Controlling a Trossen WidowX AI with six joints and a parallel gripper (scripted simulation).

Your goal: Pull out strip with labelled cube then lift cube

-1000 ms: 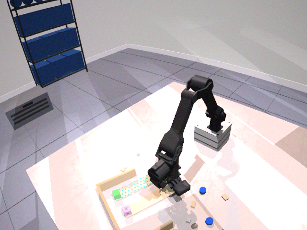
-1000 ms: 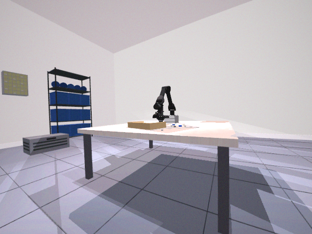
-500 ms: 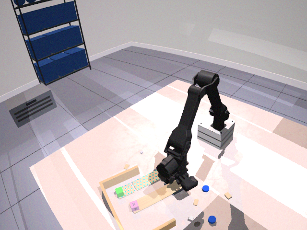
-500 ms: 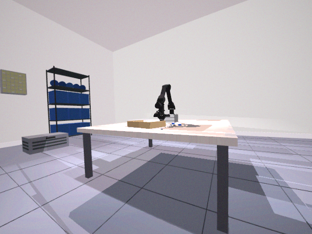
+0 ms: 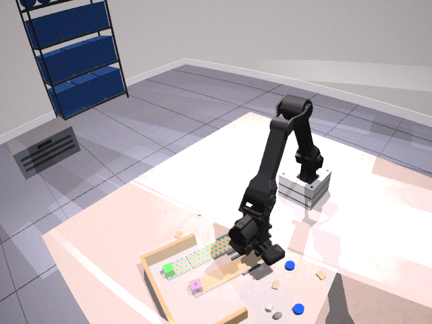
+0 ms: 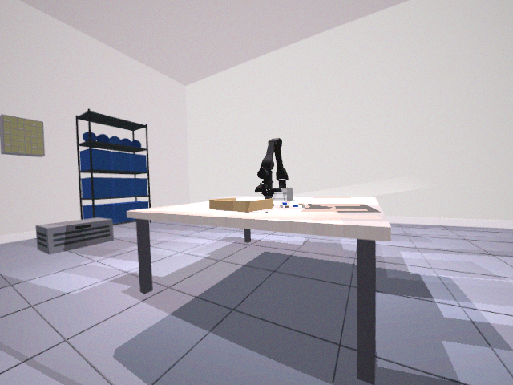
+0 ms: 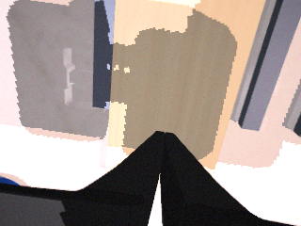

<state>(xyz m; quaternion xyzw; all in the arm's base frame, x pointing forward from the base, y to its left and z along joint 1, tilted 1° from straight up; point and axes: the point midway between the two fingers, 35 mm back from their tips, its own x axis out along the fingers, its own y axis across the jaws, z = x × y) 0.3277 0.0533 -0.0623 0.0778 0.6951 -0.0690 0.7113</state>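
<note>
The tan strip is 10 cm ahead of my gripper tip and 2 cm to the right of it. Also, from my gripper tip: pebble: 18 cm to the left, 11 cm ahead; then labelled cube: 21 cm ahead, 4 cm to the right, 2 cm above.
</note>
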